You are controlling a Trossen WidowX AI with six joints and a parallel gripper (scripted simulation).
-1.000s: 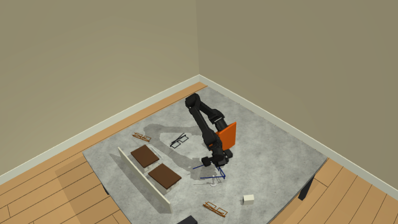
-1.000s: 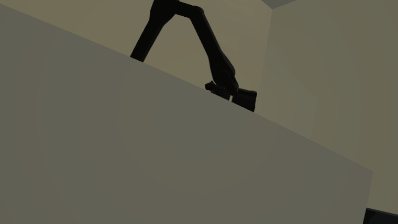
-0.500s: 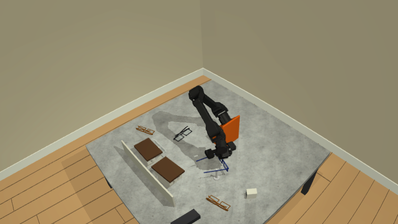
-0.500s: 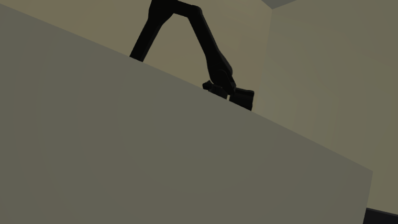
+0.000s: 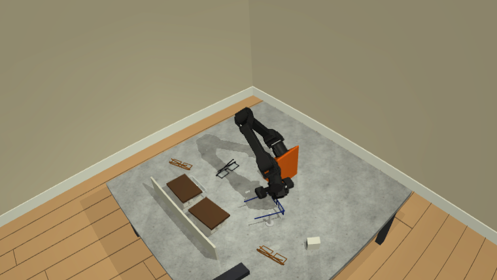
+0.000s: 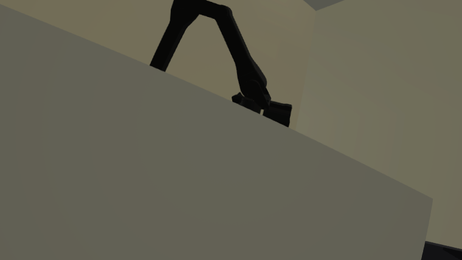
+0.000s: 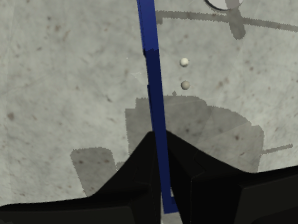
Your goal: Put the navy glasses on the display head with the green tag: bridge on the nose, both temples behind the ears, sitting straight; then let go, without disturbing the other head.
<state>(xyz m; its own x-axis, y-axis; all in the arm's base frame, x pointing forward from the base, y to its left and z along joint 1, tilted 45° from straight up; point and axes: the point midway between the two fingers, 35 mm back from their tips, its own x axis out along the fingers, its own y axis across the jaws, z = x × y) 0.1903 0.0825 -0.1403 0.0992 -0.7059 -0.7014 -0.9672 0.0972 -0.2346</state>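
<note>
The white post lies 9 cm ahead of my gripper tip, 8 cm to the left of it and 4 cm below it. The rest, counted from my gripper tip: long white panel 43 cm ahead, 20 cm to the right, 1 cm below; cream cube 32 cm to the left, 3 cm below, 2 cm ahead; display head 30 cm ahead, 10 cm to the right.
</note>
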